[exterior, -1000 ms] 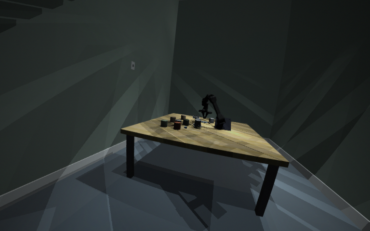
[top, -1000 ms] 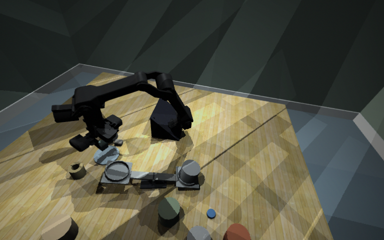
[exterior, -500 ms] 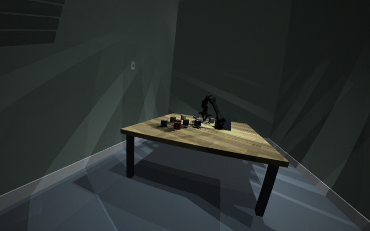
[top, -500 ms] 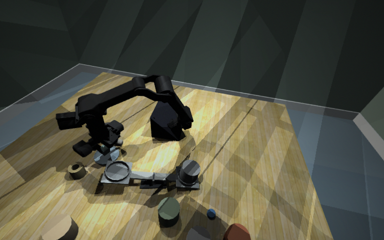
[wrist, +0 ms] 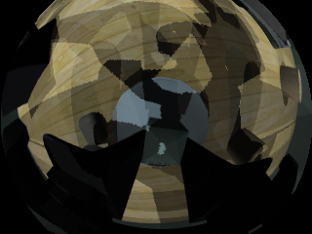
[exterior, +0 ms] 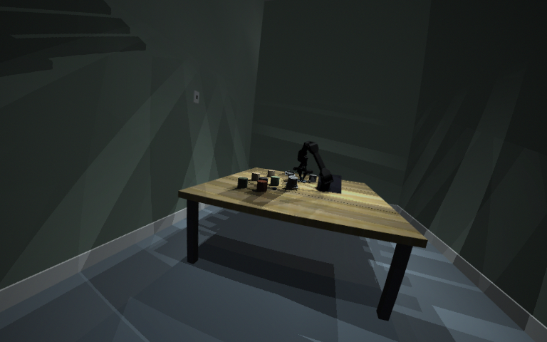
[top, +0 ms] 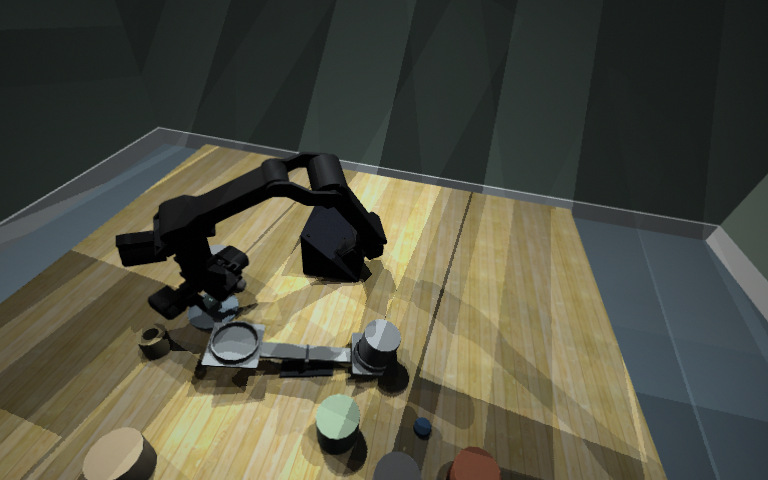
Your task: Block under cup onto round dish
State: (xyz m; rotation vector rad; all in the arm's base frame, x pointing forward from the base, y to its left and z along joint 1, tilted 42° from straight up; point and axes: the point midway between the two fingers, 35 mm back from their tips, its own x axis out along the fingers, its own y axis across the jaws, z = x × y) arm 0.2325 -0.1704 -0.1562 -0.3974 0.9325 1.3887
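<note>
My gripper tip is 1 cm below the teal block. From my gripper tip the other things lie so: blue disc: 12 cm ahead, 48 cm to the left, 1 cm below; pale round dish: 1 cm below; tan ring: 11 cm ahead, 5 cm to the right, 1 cm above.
</note>
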